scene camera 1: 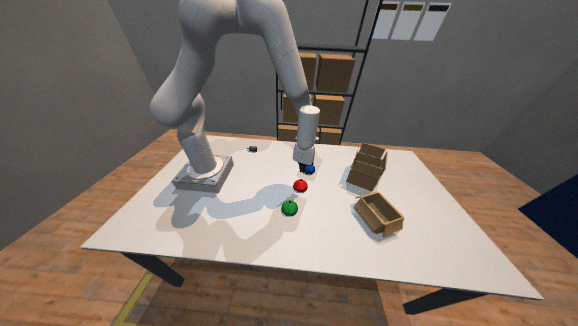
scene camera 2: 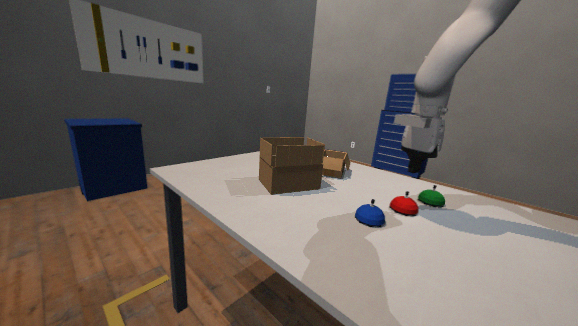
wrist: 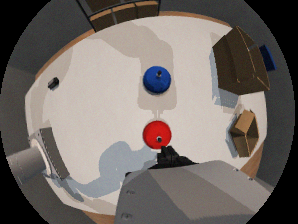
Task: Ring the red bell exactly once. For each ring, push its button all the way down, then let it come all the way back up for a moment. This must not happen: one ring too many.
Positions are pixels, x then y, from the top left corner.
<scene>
A cardboard box shows in scene camera 1 [365,172], in scene camera 2 and in the wrist view. One and the same spot on the cardboard box: [wrist: 233,60] is [scene camera 2: 306,164].
</scene>
